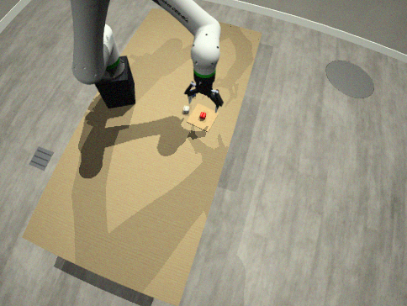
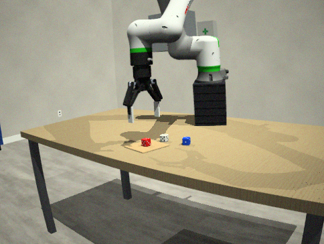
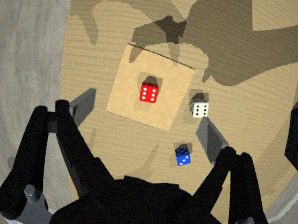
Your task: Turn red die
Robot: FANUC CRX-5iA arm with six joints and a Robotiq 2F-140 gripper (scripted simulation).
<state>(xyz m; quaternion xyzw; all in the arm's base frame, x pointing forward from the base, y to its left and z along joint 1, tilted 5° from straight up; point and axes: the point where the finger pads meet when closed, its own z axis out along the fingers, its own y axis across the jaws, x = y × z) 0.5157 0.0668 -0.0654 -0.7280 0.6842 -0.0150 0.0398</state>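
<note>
My hand is 11 cm above the red die. Also, from my hand: blue die (12 cm behind, 12 cm to the left, 11 cm below); tan mat (12 cm below); white die (10 cm behind, 11 cm below).
</note>
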